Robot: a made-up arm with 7 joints.
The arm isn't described. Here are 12 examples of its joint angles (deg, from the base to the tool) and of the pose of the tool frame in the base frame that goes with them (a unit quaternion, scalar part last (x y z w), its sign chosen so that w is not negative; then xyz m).
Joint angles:
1: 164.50 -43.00 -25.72 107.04 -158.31 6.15 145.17
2: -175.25 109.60 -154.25 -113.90 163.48 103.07 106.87
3: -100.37 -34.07 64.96 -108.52 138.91 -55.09 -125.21
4: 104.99 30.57 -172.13 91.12 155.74 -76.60 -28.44
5: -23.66 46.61 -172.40 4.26 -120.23 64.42 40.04
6: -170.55 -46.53 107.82 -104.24 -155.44 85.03 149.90
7: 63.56 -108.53 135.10 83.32 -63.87 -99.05 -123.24
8: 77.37 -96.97 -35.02 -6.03 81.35 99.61 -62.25
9: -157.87 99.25 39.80 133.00 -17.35 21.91 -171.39
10: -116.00 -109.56 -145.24 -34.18 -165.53 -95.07 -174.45
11: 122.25 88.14 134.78 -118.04 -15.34 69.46 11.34
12: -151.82 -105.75 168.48 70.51 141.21 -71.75 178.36
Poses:
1: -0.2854 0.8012 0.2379 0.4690 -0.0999 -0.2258 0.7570
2: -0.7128 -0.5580 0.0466 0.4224 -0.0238 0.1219 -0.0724
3: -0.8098 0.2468 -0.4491 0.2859 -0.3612 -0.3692 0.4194
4: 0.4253 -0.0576 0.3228 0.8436 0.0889 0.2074 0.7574
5: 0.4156 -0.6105 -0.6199 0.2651 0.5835 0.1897 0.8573
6: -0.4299 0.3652 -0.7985 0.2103 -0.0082 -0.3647 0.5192
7: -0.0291 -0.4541 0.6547 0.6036 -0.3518 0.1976 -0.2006
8: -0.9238 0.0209 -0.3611 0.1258 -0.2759 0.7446 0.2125
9: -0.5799 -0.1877 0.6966 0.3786 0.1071 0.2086 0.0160
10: 0.1416 0.3745 0.8444 0.3560 0.4068 -0.6681 0.1651
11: -0.1743 -0.3655 -0.8527 0.3301 0.1153 -0.3686 -0.0244
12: 0.4631 -0.4094 0.6663 0.4171 0.3623 -0.0442 -0.2616
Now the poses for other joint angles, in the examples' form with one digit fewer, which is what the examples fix.
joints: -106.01 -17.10 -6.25 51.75 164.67 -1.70 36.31
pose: 0.675 -0.668 0.294 0.107 -0.068 0.163 1.058
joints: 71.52 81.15 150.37 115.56 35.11 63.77 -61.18
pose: 0.495 0.592 -0.528 0.354 -0.118 -0.116 0.657
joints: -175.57 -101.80 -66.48 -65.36 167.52 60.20 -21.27
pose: 0.456 -0.526 0.708 0.121 0.502 0.397 0.024
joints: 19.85 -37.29 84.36 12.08 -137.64 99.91 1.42
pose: 0.813 0.106 -0.485 0.306 -0.429 0.124 0.935
